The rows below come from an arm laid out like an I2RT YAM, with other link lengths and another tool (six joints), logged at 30 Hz.
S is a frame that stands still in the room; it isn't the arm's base.
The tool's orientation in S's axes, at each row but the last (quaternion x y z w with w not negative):
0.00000 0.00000 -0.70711 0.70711
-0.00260 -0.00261 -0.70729 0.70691
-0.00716 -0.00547 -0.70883 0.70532
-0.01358 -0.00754 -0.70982 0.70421
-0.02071 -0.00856 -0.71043 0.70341
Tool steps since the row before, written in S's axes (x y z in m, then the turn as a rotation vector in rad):
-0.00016 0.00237 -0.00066 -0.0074 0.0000 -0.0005
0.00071 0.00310 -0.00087 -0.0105 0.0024 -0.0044
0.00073 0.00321 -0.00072 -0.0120 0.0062 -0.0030
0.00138 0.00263 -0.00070 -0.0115 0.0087 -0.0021
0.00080 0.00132 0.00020 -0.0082 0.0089 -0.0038
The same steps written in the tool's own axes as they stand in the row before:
-0.00237 -0.00016 -0.00066 0.0000 -0.0074 -0.0005
-0.00311 0.00071 -0.00085 -0.0024 -0.0105 -0.0044
-0.00323 0.00072 -0.00066 -0.0062 -0.0120 -0.0029
-0.00266 0.00136 -0.00061 -0.0087 -0.0116 -0.0019
-0.00132 0.00078 0.00027 -0.0090 -0.0082 -0.0036

